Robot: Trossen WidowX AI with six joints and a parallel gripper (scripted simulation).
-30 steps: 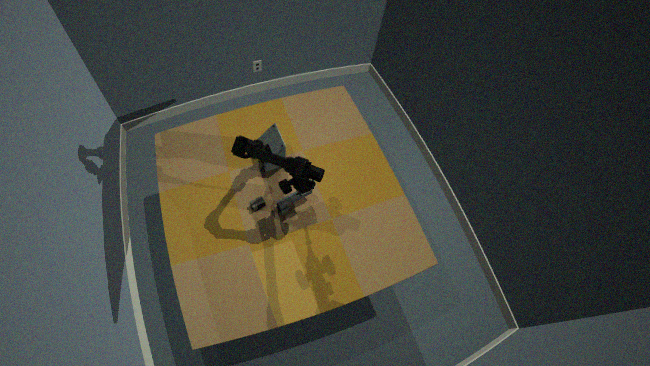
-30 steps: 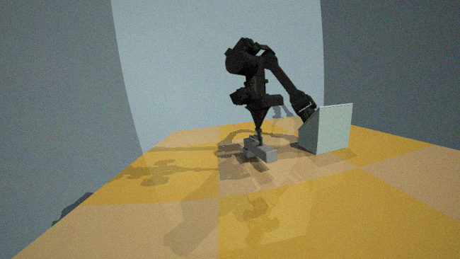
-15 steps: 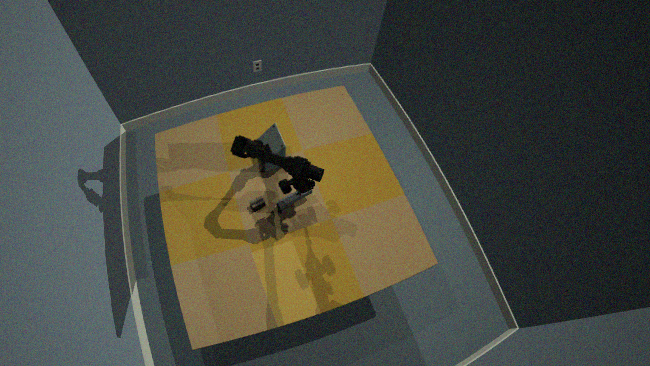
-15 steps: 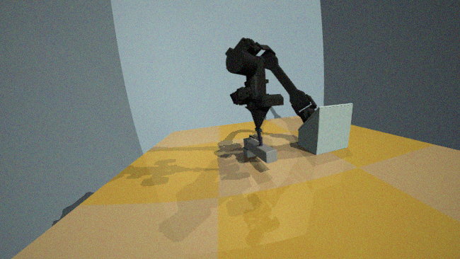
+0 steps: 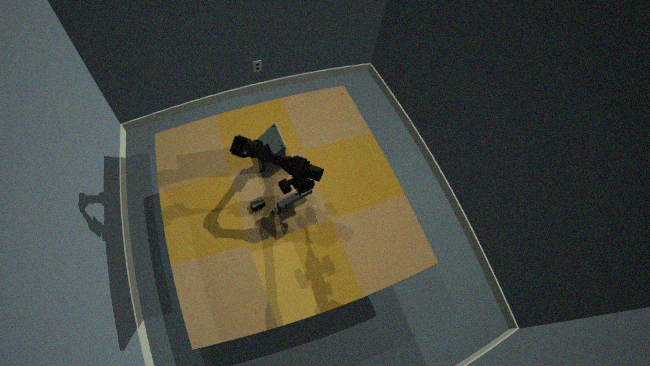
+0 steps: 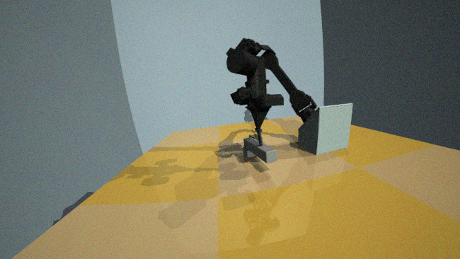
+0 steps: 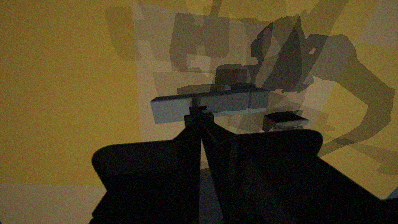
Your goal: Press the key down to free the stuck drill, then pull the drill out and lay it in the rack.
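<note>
Now: the drill 8 cm below my gripper tip and 5 cm to the right of it. Also, from my gripper tip: grey block: 9 cm below, 3 cm to the right; low box: 20 cm to the right, 11 cm below, 6 cm behind; dark key: 3 cm below.
</note>
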